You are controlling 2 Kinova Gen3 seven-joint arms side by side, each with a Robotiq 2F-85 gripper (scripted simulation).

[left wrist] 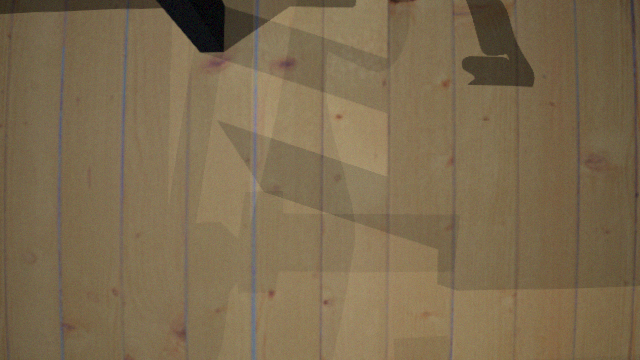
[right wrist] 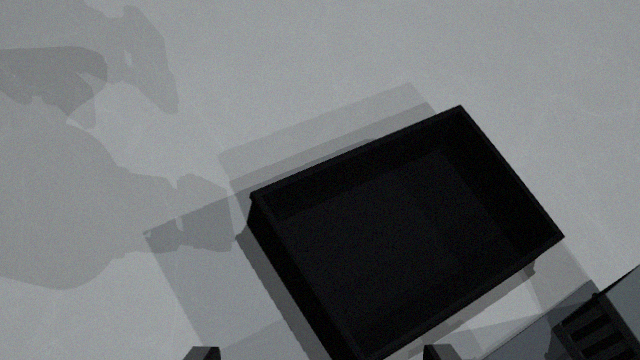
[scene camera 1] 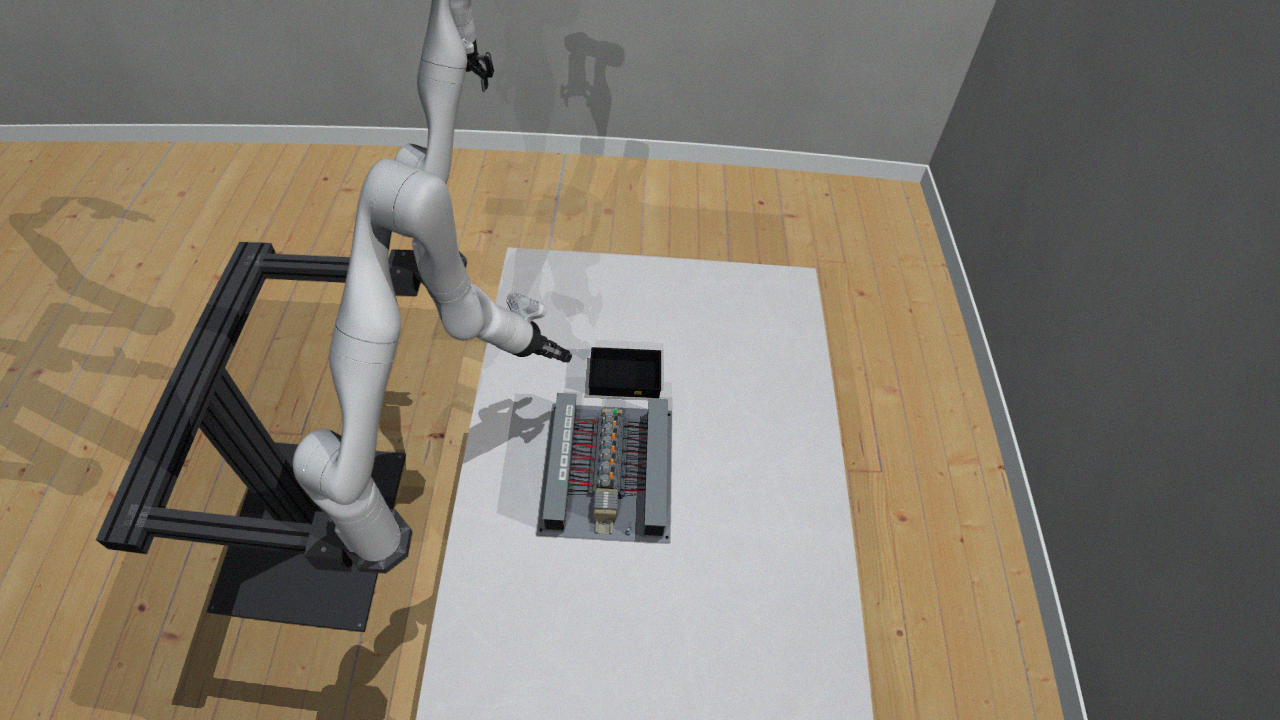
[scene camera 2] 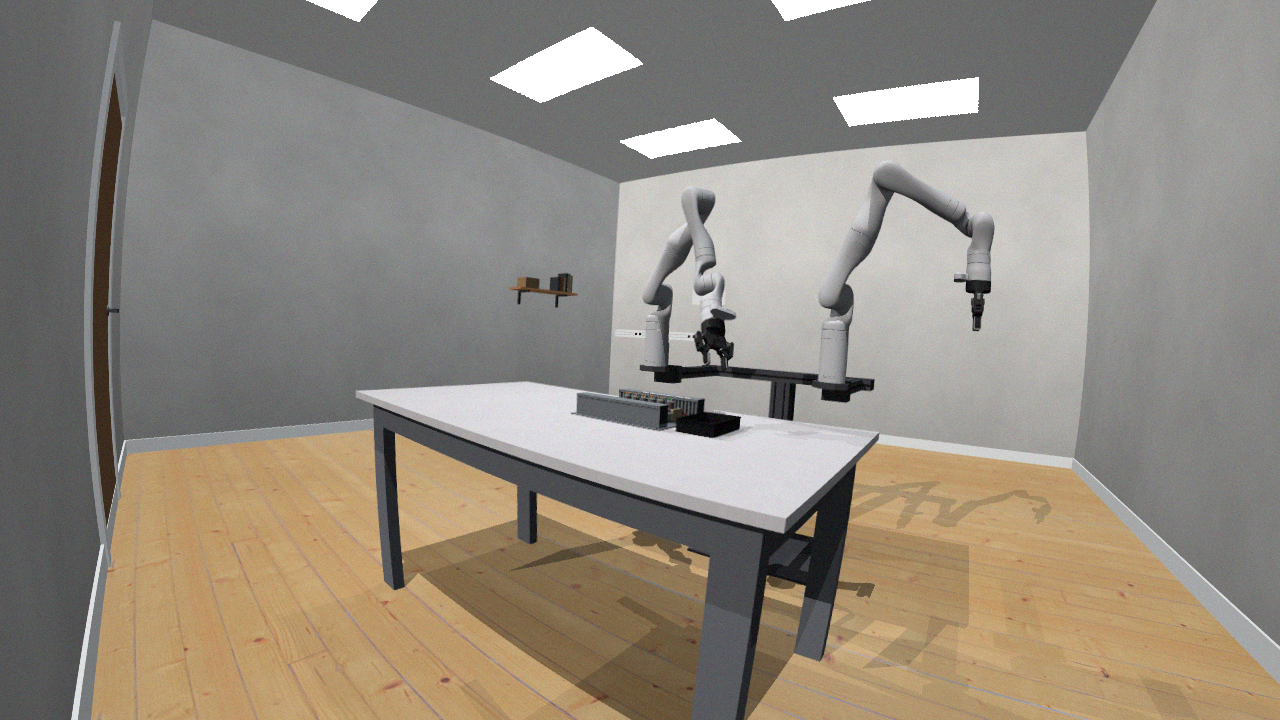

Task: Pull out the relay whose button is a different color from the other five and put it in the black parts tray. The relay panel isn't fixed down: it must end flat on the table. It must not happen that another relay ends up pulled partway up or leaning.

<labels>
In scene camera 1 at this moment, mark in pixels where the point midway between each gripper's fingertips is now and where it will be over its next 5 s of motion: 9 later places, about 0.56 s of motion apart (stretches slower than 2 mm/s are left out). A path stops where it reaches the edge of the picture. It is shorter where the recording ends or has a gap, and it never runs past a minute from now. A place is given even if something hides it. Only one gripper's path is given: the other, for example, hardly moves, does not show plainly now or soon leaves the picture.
My right gripper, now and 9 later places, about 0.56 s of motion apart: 558, 353; 560, 354; 564, 358; 571, 364; 579, 375; 588, 388; 596, 405; 602, 422; 606, 435; 608, 442
</labels>
